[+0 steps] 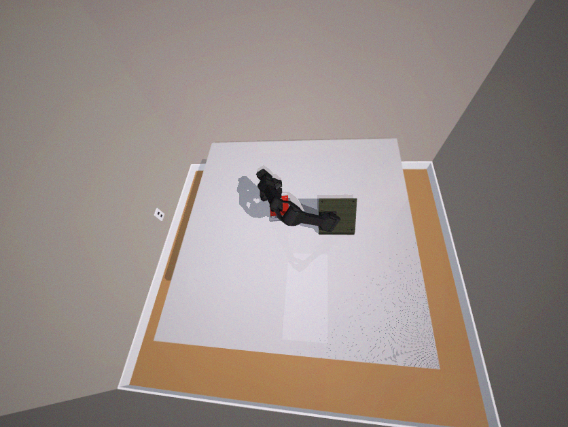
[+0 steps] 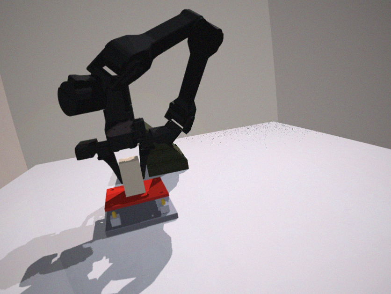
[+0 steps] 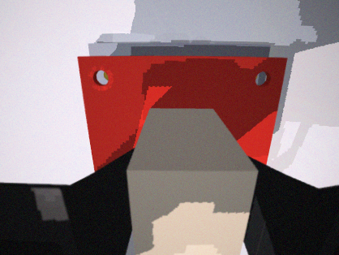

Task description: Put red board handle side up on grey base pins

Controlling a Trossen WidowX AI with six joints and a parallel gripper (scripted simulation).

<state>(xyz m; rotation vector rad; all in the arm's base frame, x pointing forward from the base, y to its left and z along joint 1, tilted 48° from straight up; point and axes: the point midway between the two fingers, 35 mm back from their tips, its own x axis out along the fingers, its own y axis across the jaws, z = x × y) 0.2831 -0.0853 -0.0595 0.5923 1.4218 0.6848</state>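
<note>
My gripper tip is 70 mm above the grey base. The rest, counted from my gripper tip: red board (10 mm below).
</note>
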